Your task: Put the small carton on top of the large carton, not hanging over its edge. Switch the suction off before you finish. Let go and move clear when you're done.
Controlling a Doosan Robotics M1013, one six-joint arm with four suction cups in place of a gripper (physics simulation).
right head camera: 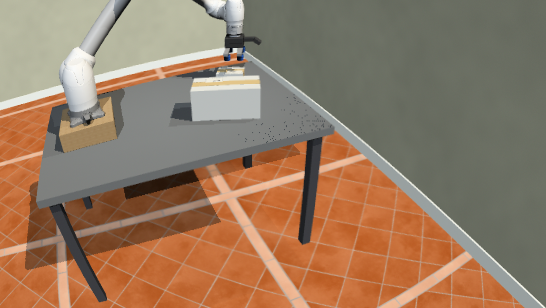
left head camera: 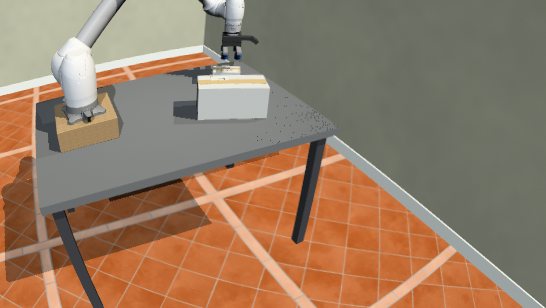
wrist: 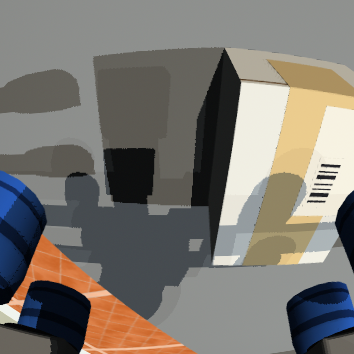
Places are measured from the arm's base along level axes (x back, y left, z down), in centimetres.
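Pixels of known places: hand, tool point: (right head camera: 234,55) (left head camera: 230,54) (wrist: 190,271); arm's base, link origin: (right head camera: 85,114) (left head camera: 83,111).
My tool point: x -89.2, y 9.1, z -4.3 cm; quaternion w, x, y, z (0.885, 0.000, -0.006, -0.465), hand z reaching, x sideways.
Ahead of a thing's pixels: the offset from my tool point to its top centre. Level surfaces: height alone.
The small carton {dx +5.4, dy -4.6, dz +6.4 cm} (left head camera: 226,70) (right head camera: 230,71) (wrist: 255,150), white with a tan tape strip, stands on the table behind the large carton, which hides its lower part in both head views. In the wrist view its taped top with a barcode label lies right of the middle. The large carton {dx +24.2, dy -33.8, dz -1.0 cm} (left head camera: 233,102) (right head camera: 226,103) stands upright on the table, white-grey with a tan strip along its top. My gripper (left head camera: 231,56) (right head camera: 234,57) (wrist: 185,280), four blue suction cups, hangs above the small carton with a gap below it, open and holding nothing. Its shadow falls across the carton and table.
The grey table {dz +13.9 cm} (left head camera: 150,150) (right head camera: 150,147) carries both cartons. The arm's base stands on a brown block (left head camera: 90,136) (right head camera: 90,137) at the left. A dark wall (left head camera: 400,75) (right head camera: 400,75) rises past the table's right side. The table edge shows at the wrist view's lower left.
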